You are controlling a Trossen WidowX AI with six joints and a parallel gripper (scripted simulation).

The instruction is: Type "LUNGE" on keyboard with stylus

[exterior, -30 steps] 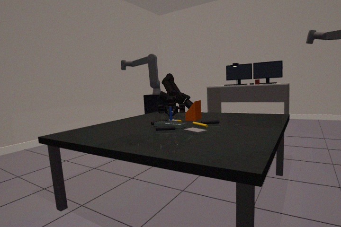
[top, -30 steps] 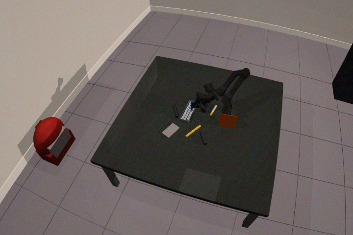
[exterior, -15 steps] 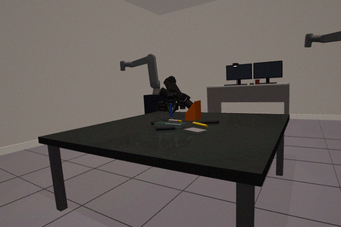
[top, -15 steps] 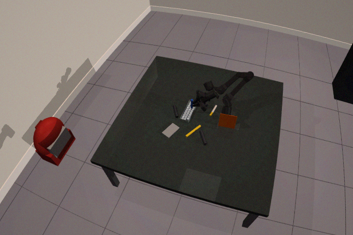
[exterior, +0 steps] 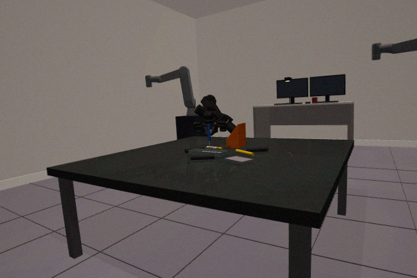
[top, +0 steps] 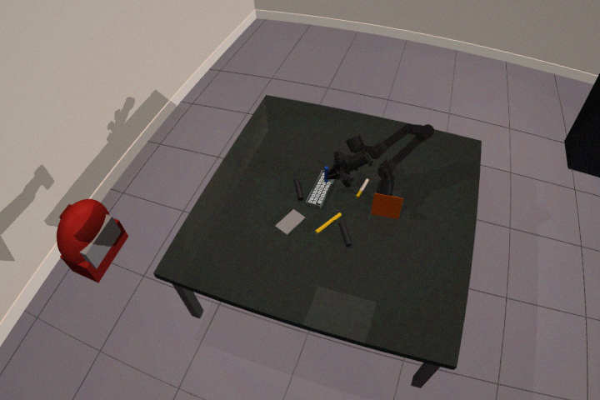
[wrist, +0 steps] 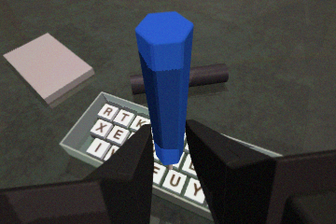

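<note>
Right now my gripper tip is 9 cm above the L key, 2 cm short of it and 1 cm to the left of it. From my gripper tip the other things lie so: blue stylus 2 cm below; then white marker 16 cm behind, 10 cm below, 6 cm to the right; then yellow marker 18 cm to the left, 10 cm below, 7 cm behind.
</note>
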